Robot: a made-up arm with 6 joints. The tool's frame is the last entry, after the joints.
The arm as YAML. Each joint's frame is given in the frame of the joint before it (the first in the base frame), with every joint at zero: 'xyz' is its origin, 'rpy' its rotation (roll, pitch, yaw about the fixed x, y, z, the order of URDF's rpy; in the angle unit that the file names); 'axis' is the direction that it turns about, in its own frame. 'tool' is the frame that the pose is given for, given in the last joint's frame.
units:
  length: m
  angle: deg
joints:
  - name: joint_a
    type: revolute
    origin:
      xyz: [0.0, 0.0, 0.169]
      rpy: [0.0, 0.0, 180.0]
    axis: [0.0, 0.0, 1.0]
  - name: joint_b
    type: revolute
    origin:
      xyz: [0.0, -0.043, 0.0]
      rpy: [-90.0, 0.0, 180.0]
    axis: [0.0, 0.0, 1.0]
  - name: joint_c
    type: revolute
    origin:
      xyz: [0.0, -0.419, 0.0]
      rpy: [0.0, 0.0, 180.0]
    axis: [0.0, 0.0, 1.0]
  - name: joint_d
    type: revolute
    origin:
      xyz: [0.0, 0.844, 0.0]
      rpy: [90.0, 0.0, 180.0]
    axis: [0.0, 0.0, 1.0]
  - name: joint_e
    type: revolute
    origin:
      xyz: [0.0, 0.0, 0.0]
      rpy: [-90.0, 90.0, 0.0]
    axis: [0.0, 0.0, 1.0]
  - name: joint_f
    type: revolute
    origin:
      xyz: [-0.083, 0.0, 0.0]
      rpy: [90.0, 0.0, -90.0]
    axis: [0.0, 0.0, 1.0]
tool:
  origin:
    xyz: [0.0, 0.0, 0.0]
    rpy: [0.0, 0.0, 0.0]
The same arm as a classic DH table. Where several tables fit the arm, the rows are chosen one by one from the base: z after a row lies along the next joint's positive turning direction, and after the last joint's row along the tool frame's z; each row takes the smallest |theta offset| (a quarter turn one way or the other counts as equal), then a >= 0, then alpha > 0; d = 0 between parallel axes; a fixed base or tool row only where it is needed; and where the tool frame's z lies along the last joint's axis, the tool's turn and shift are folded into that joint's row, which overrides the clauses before.
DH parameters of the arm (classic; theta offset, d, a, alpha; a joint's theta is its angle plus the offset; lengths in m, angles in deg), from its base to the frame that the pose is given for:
joint_a: 0 0.169 0 -90
joint_b: -90 0 0.419 0
joint_c: 90 0.043 0 90
joint_d: 0 0.844 0 -90
joint_e: 0 0 0 90
joint_f: 0 0.083 0 0

